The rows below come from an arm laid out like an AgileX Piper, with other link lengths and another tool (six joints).
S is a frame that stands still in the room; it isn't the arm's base.
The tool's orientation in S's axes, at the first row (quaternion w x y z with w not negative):
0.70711, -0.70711, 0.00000, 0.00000
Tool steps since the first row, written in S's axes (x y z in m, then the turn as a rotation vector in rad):
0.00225, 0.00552, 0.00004, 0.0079, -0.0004, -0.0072
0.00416, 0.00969, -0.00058, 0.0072, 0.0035, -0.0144
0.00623, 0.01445, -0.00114, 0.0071, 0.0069, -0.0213
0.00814, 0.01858, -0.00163, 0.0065, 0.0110, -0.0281
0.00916, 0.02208, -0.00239, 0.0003, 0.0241, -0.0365
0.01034, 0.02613, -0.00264, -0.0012, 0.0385, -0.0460
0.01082, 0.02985, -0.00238, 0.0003, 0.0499, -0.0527
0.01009, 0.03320, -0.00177, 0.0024, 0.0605, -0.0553
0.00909, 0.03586, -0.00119, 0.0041, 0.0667, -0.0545
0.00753, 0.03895, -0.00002, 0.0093, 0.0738, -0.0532
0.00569, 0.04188, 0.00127, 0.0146, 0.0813, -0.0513
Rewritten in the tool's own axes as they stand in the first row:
0.00225, -0.00004, 0.00552, 0.0079, 0.0072, -0.0004
0.00416, 0.00058, 0.00969, 0.0072, 0.0144, 0.0035
0.00623, 0.00114, 0.01445, 0.0071, 0.0213, 0.0069
0.00814, 0.00163, 0.01858, 0.0065, 0.0281, 0.0110
0.00916, 0.00239, 0.02208, 0.0003, 0.0365, 0.0241
0.01034, 0.00264, 0.02613, -0.0012, 0.0460, 0.0385
0.01082, 0.00238, 0.02985, 0.0003, 0.0527, 0.0499
0.01009, 0.00177, 0.03320, 0.0024, 0.0553, 0.0605
0.00909, 0.00119, 0.03586, 0.0041, 0.0545, 0.0667
0.00753, 0.00002, 0.03895, 0.0093, 0.0532, 0.0738
0.00569, -0.00127, 0.04188, 0.0146, 0.0513, 0.0813

